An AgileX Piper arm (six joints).
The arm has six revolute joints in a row. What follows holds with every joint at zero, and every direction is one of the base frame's.
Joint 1 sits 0.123 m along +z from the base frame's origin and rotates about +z.
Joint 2 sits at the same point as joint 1 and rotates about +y.
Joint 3 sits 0.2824 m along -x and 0.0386 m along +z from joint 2 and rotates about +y.
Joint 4 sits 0.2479 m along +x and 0.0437 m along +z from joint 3 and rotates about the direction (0.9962, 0, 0.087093).
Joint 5 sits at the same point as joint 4 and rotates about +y.
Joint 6 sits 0.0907 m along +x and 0.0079 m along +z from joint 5 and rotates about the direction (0.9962, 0, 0.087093).
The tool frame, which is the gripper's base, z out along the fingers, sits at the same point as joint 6; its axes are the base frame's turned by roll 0, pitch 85.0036 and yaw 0 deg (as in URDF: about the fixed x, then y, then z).
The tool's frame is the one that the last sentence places.
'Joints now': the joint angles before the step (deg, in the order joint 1, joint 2, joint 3, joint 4, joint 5, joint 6). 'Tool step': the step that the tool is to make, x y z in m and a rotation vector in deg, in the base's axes. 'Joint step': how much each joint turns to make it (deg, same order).
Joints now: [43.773, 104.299, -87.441, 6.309, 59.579, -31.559]
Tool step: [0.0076, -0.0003, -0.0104, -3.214, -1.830, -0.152]
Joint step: [0.001, 1.632, -0.157, -3.994, -0.641, 1.030]
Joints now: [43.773, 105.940, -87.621, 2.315, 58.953, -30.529]
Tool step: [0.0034, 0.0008, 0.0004, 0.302, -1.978, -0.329]
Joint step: [0.020, 0.121, -0.089, -1.386, -1.686, 0.656]
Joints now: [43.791, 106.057, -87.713, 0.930, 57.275, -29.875]
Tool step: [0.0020, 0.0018, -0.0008, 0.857, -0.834, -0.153]
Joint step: [-0.010, 0.230, -0.004, 0.004, -1.423, 0.127]
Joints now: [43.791, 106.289, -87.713, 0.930, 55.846, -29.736]
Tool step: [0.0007, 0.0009, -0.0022, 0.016, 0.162, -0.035]
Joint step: [0.000, 0.333, 0.004, 0.128, -0.231, 0.001]
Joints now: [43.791, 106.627, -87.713, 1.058, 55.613, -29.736]
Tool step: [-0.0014, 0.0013, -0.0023, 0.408, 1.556, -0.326]
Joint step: [0.006, 0.295, 0.001, 1.407, 0.544, 0.007]
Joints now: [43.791, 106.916, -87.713, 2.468, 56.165, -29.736]
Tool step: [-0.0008, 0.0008, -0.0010, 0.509, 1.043, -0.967]
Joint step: [0.002, 0.134, 0.000, 0.839, 0.233, 0.821]
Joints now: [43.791, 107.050, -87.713, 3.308, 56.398, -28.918]
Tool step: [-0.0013, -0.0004, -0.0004, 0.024, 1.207, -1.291]
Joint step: [-0.001, -0.007, 0.017, 0.433, 0.779, 1.301]
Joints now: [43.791, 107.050, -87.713, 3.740, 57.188, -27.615]
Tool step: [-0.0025, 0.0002, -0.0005, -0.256, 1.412, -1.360]
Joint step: [0.209, 0.003, -0.007, 0.274, 1.107, 1.657]
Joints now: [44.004, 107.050, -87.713, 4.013, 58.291, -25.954]
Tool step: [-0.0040, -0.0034, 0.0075, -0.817, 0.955, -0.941]
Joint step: [0.102, -0.959, -0.446, -0.367, 2.587, 1.358]
